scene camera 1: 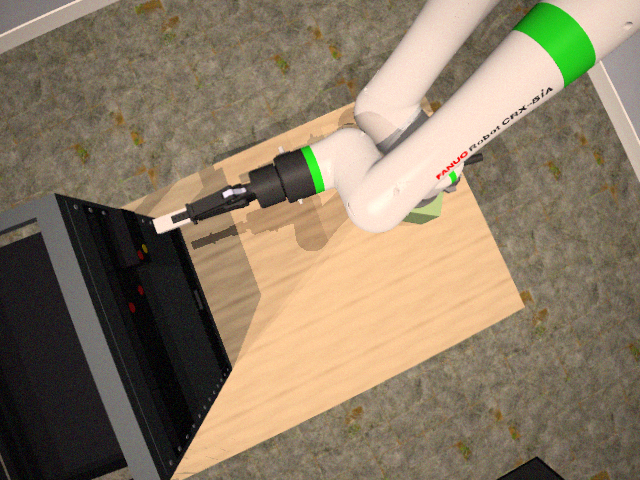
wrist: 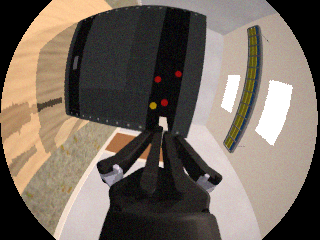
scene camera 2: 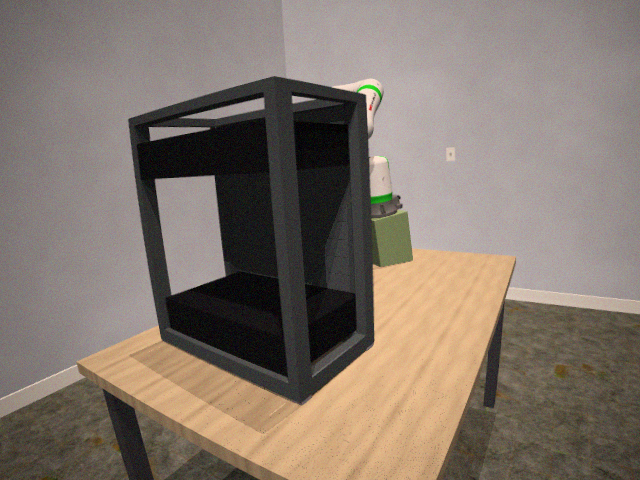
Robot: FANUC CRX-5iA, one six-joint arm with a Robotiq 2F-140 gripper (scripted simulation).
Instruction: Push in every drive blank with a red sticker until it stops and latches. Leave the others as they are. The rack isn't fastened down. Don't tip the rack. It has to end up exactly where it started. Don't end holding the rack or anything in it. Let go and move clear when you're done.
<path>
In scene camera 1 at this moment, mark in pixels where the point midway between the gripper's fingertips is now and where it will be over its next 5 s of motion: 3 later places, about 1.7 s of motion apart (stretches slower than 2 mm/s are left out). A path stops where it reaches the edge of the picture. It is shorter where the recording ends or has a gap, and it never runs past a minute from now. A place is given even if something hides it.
My gripper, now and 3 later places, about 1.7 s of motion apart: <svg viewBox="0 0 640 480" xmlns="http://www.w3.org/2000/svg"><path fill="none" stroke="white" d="M156 227L127 237L120 240L120 240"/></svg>
</path>
